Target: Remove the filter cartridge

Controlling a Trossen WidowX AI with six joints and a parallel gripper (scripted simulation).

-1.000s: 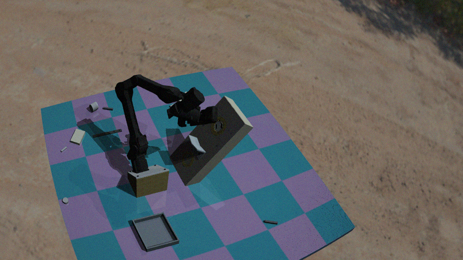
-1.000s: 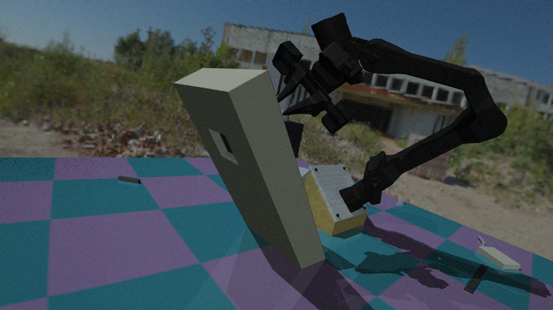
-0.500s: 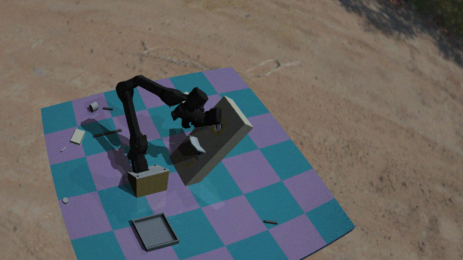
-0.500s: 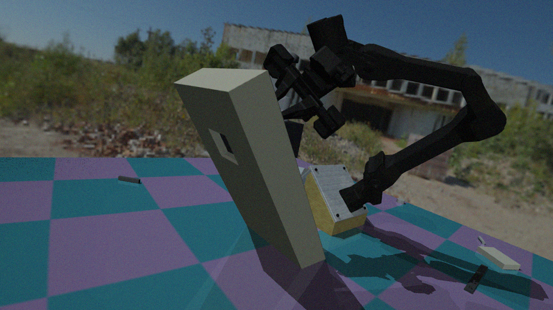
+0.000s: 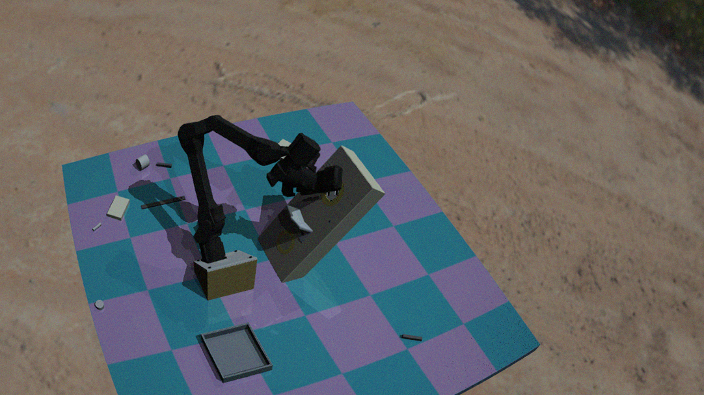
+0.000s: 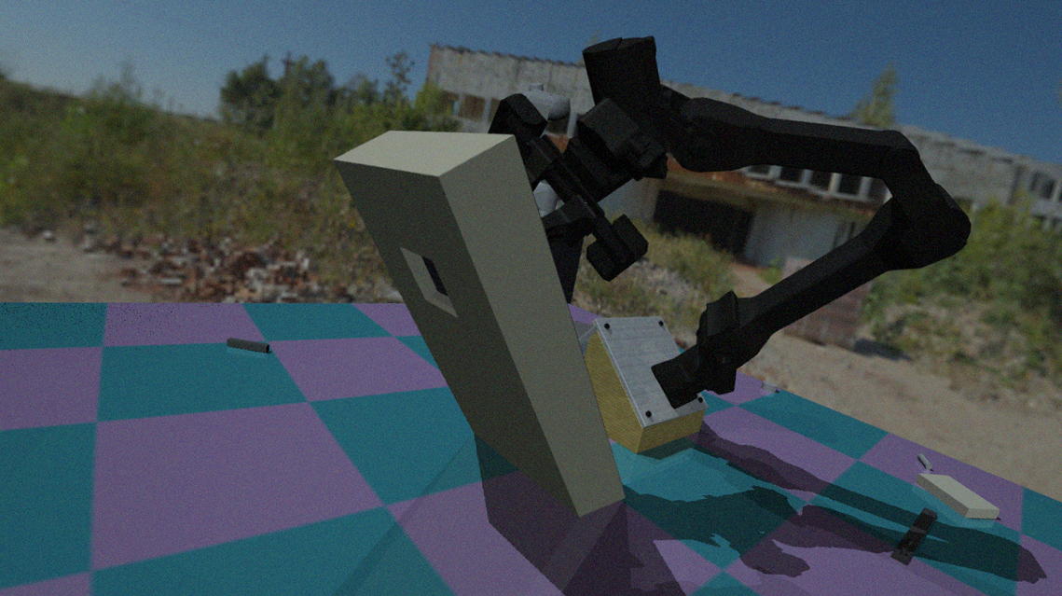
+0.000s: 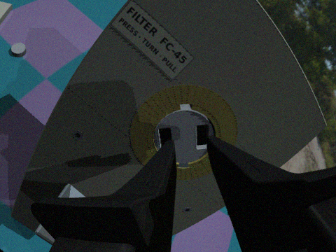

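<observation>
Right now my gripper tip is 20 mm short of the round grey filter cartridge and 20 mm above it. Also, from my gripper tip: tan service panel: 90 mm below, 20 mm behind; grey tray: 420 mm behind, 250 mm to the right, 240 mm below.
</observation>
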